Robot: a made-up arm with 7 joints. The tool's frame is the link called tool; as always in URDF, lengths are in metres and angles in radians. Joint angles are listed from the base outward. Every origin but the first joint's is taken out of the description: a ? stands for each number. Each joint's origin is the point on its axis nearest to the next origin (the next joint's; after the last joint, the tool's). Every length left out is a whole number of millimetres.
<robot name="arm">
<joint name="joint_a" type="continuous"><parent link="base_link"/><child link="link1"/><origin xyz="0 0 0.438" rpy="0 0 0"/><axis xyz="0 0 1"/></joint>
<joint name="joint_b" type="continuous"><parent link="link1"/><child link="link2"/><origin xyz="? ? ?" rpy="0 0 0"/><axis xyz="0 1 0"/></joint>
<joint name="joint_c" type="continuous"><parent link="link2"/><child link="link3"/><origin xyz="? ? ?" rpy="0 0 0"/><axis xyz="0 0 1"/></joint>
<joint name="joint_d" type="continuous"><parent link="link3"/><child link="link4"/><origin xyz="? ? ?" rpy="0 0 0"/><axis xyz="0 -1 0"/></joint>
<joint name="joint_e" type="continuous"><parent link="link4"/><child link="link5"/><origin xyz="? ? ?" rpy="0 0 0"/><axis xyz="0 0 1"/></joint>
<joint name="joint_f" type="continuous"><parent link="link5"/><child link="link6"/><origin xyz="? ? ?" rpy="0 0 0"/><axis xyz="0 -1 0"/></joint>
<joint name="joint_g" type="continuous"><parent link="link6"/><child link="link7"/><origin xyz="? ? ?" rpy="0 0 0"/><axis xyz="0 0 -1"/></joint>
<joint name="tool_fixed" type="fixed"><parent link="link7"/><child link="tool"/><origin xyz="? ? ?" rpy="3.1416 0 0"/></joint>
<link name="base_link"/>
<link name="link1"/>
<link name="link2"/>
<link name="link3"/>
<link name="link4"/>
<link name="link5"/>
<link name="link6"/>
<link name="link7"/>
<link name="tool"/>
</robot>
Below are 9 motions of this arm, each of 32 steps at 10 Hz.
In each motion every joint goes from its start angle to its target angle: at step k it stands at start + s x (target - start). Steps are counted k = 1, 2, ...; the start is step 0. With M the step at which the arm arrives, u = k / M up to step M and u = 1 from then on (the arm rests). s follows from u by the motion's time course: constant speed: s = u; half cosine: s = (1 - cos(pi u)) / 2; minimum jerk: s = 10 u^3 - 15 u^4 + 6 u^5.
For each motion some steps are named. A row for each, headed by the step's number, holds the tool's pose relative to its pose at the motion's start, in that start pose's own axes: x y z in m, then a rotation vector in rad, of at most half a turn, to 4 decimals.
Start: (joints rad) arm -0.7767 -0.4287 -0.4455 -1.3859 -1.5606 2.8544 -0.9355
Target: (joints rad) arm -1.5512 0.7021 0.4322 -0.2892 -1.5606 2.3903 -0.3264
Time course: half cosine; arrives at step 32
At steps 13, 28, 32:
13: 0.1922 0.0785 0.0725 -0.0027 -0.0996 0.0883
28: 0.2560 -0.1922 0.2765 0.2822 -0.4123 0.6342
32: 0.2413 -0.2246 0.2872 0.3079 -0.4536 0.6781

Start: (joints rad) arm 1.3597 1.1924 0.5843 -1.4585 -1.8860 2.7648 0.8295
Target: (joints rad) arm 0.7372 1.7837 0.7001 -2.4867 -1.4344 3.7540 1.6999
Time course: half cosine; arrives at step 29
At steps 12, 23, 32:
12: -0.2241 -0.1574 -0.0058 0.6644 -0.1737 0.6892
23: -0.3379 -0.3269 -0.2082 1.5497 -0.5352 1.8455
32: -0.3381 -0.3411 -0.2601 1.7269 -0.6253 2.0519

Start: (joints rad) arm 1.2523 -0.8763 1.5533 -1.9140 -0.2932 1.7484 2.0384
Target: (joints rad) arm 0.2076 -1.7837 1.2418 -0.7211 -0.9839 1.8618 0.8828
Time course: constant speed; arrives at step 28
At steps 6, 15, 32:
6: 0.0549 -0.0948 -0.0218 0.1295 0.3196 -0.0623
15: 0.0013 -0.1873 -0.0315 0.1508 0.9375 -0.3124
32: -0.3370 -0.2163 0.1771 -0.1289 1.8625 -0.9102

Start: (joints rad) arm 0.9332 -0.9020 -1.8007 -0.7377 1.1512 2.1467 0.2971
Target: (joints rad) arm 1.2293 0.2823 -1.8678 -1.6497 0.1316 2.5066 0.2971
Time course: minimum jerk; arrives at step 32
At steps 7, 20, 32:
7: -0.0485 0.0104 0.0878 -0.1354 -0.0255 -0.0507
20: -0.6102 0.3132 0.5429 -1.1351 -0.2538 -0.9129
32: -0.8177 0.4953 0.5467 -1.4061 -0.3539 -1.4374

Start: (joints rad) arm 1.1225 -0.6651 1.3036 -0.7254 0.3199 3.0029 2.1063
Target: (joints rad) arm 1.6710 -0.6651 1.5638 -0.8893 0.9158 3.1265 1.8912
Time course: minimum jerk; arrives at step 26
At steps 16, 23, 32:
16: -0.1581 -0.0181 -0.1063 -0.1573 -0.3812 0.6077
23: -0.2237 -0.0258 -0.1670 -0.2492 -0.5110 0.8299
32: -0.2267 -0.0262 -0.1701 -0.2539 -0.5167 0.8399

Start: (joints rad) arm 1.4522 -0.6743 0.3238 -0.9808 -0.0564 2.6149 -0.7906
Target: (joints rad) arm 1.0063 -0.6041 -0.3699 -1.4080 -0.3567 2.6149 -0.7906
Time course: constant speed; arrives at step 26
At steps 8, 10, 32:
8: -0.1508 0.0184 0.0833 -0.1102 -0.3867 -0.1659
10: -0.1925 0.0294 0.0926 -0.1373 -0.4837 -0.2026
32: -0.4989 0.1737 -0.0216 -0.3539 -1.2578 -0.4053

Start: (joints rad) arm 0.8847 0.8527 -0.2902 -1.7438 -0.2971 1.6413 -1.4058
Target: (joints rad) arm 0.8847 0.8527 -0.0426 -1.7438 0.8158 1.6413 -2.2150
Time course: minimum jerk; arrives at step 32
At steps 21, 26, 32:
21: 0.1456 -0.0360 -0.0432 -0.1004 0.8516 -0.7227
26: 0.1782 -0.0482 -0.0520 -0.1755 1.0495 -0.8622
32: 0.1872 -0.0518 -0.0544 -0.1997 1.1043 -0.8976

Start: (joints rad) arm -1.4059 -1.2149 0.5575 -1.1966 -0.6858 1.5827 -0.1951
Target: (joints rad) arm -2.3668 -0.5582 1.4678 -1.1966 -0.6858 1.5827 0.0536
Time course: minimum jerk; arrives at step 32
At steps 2, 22, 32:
2: 0.0016 -0.0025 0.0007 -0.0002 -0.0009 -0.0021
22: 0.1487 -0.6878 0.5161 0.1605 -0.4797 -0.4815
32: 0.1084 -0.7463 0.6408 0.2333 -0.6053 -0.4871

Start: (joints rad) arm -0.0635 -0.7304 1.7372 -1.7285 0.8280 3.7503 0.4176
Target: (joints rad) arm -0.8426 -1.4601 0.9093 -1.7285 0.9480 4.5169 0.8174
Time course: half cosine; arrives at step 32
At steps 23, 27, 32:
23: 0.2888 0.3089 0.0368 0.3414 1.0296 -0.8461
27: 0.3122 0.3205 0.0272 0.4917 1.0677 -1.0021
32: 0.3200 0.3244 0.0231 0.5698 1.0709 -1.0751

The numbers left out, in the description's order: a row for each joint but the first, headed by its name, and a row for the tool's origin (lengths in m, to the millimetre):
joint_b: 0 0 0
joint_c: 0 0 0.418
joint_d: 0.13 0 0
joint_e: -0.13 0 0.605
joint_f: 0 0 0
joint_g: 0.097 0 0
tool: 0 0 0

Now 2 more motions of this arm.
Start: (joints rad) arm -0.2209 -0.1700 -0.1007 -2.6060 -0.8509 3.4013 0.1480
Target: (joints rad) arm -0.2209 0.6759 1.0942 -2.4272 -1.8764 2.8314 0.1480
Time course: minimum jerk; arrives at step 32
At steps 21, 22, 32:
21: -0.0244 -0.6343 0.0239 0.8084 0.0656 -1.2846
22: -0.0269 -0.6623 0.0026 0.8352 0.1198 -1.3395
32: -0.0271 -0.7511 -0.0967 0.9020 0.3834 -1.5078

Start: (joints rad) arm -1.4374 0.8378 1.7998 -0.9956 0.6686 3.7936 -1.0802
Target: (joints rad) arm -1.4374 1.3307 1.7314 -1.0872 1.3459 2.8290 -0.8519
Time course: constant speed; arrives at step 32
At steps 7, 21, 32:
7: -0.0537 0.0921 0.0455 0.0607 -0.2190 0.2203
21: -0.1925 0.2613 0.0926 0.1893 -0.5347 0.7615
32: -0.3140 0.3692 0.0914 0.3063 -0.6389 1.2453

